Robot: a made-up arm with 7 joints.
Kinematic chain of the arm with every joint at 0, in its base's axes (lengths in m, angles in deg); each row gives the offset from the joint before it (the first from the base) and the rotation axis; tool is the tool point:
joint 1: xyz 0 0.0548 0 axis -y
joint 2: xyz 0 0.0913 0 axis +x
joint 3: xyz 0 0 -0.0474 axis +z
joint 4: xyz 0 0 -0.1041 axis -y
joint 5: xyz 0 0 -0.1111 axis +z
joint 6: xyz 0 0 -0.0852 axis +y
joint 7: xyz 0 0 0 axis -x
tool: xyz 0 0 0
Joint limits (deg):
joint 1: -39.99..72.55
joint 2: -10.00..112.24
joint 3: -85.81..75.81
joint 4: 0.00..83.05
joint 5: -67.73..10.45
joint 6: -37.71..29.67
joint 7: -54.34..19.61
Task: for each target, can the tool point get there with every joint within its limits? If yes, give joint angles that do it. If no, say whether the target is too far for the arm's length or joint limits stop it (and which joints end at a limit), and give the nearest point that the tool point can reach.
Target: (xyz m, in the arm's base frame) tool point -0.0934 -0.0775 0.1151
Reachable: no: joint limits stop it (at a limit: joint 1, joint 2, joint 3, joint 4) | nearest point -0.0783 -0.0757 -0.1155 | short by 0.231 m
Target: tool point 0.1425 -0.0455 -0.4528
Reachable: no: too far | nearest point 0.0973 0.0310 -0.3093 | short by 0.169 m
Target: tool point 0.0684 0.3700 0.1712
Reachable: yes | joints 57.91 96.28 2.61 67.64 -53.73 -19.83 4.52
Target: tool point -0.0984 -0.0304 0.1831
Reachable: no: joint limits stop it (at a limit: joint 2, joint 3, joint 4) | nearest point -0.1164 0.2368 0.2166 | short by 0.270 m
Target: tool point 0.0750 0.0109 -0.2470
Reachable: yes | joints -7.96 2.22 -53.03 66.81 -19.53 1.88 -4.10
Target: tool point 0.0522 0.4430 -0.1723
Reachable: yes | joints 12.87 62.02 -57.04 6.73 -60.36 -28.85 -27.28
